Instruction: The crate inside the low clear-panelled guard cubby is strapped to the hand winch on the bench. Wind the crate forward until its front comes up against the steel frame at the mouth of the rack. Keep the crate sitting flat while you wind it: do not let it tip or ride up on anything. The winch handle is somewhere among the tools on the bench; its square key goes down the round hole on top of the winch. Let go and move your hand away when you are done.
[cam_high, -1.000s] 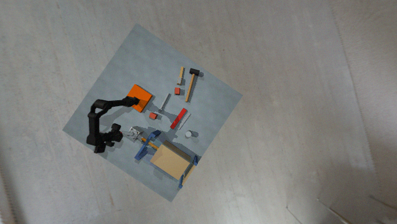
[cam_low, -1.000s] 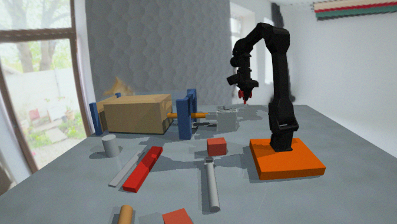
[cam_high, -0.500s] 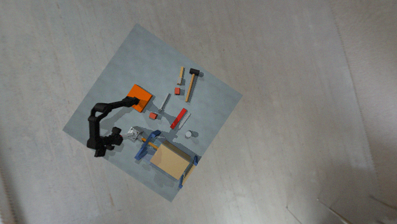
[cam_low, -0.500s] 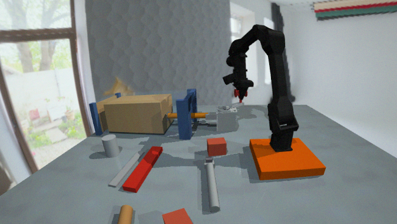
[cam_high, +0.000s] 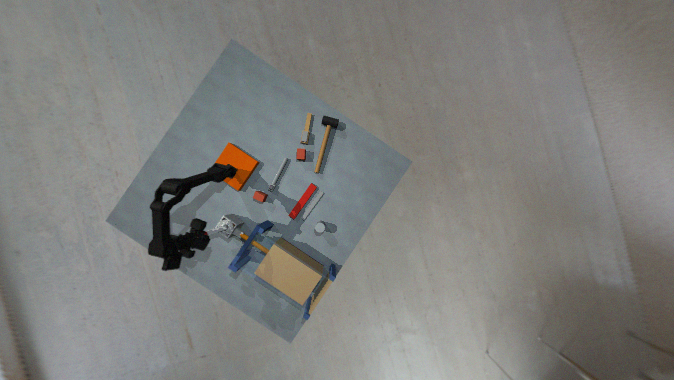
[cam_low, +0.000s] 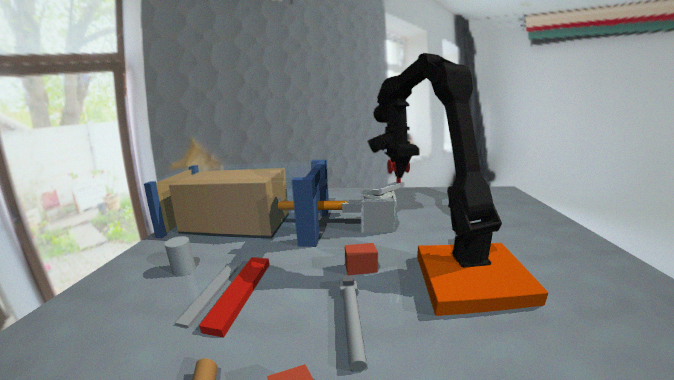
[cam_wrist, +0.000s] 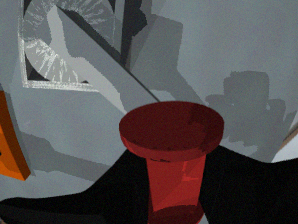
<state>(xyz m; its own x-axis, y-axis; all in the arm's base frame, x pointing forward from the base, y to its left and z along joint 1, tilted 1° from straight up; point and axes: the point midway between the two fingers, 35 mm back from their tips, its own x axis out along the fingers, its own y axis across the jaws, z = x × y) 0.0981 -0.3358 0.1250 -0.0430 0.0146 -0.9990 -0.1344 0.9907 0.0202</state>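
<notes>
Now: gripper tip 3 cm to the right of the grey crank handle, 3 cm short of it and 1 cm above it. Also, from my gripper tip: grey winch: 8 cm below, 7 cm to the left, 5 cm ahead; then red knob: 2 cm above; then frame: 23 cm ahead, 7 cm to the left, 1 cm below.
</notes>
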